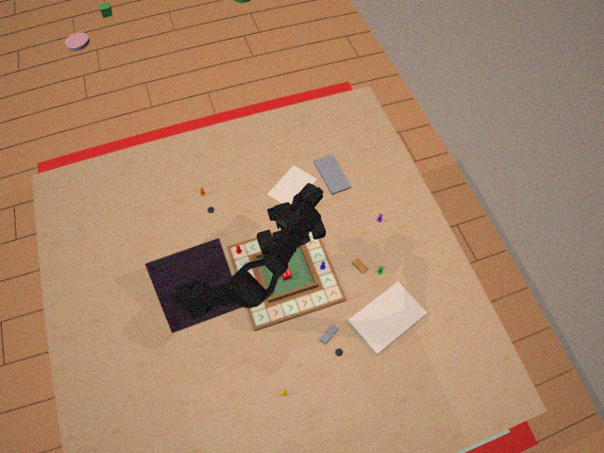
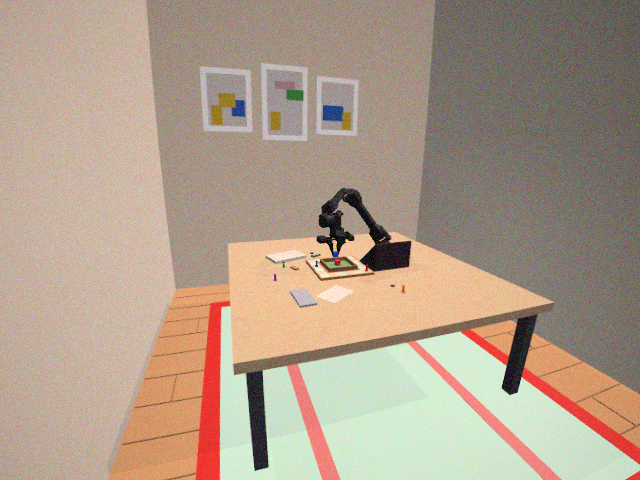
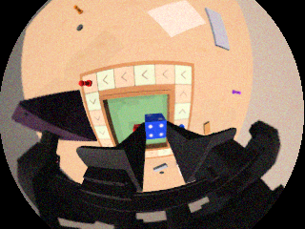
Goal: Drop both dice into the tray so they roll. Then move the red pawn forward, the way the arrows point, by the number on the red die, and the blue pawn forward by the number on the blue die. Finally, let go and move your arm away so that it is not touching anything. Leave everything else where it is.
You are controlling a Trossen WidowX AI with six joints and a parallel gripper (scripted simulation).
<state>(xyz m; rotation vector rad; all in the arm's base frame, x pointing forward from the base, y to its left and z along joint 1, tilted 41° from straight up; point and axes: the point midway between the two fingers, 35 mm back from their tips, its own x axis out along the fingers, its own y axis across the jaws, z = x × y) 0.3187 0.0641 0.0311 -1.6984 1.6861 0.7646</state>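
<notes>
The red pawn is 14 cm behind my gripper tip, 8 cm to the left of it and 6 cm below it. Round my gripper tip: brown tile (19 cm ahead, 9 cm to the right, 8 cm below); blue pawn (8 cm ahead, 6 cm to the right, 6 cm below); green tray (3 cm behind, 3 cm to the right, 8 cm below).
</notes>
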